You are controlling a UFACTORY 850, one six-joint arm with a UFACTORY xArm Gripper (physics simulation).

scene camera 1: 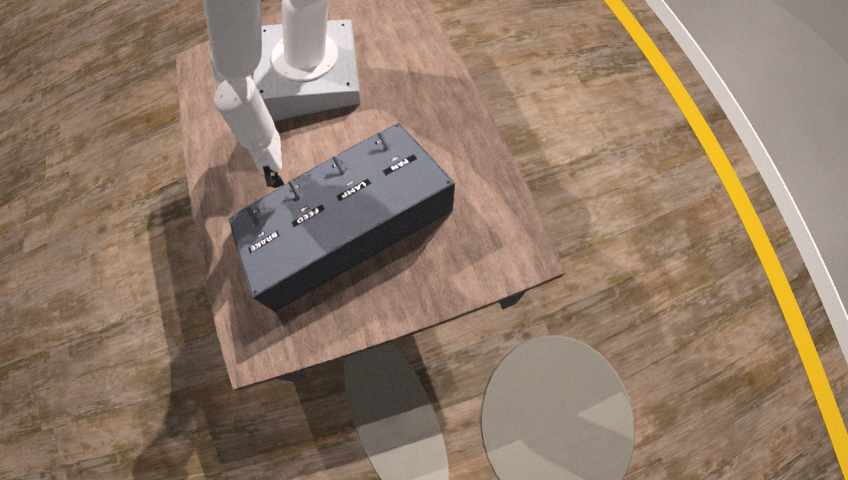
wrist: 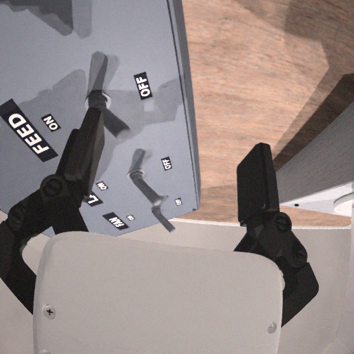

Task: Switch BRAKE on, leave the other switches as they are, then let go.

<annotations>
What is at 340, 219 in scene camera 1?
A dark switch box.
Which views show my gripper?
Scene camera 1 and the wrist view: all of them.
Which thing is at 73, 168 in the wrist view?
My gripper.
</annotations>
